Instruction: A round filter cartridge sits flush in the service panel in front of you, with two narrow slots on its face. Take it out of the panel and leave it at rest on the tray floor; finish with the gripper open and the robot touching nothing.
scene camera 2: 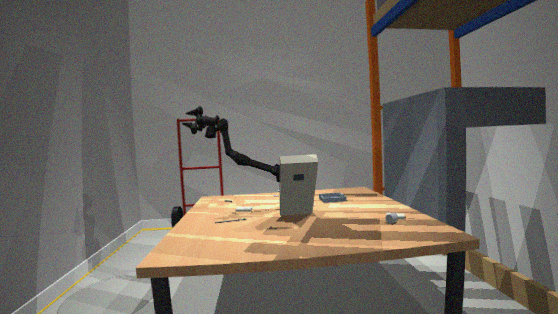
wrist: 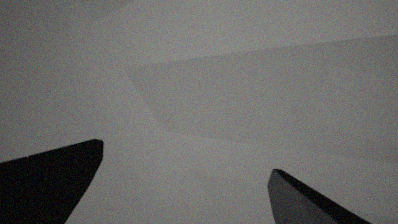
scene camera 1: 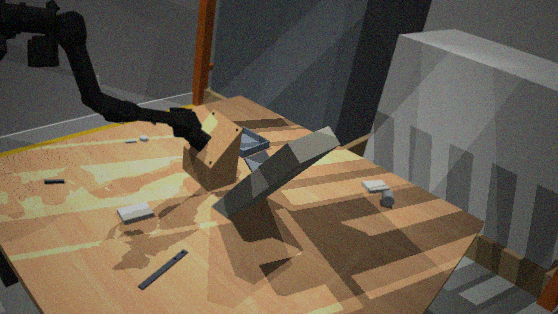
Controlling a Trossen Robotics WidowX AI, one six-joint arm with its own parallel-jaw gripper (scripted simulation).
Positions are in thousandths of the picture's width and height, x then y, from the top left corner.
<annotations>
A grey slab (scene camera 2: 535, 553): 1.46 m from the lens.
</annotations>
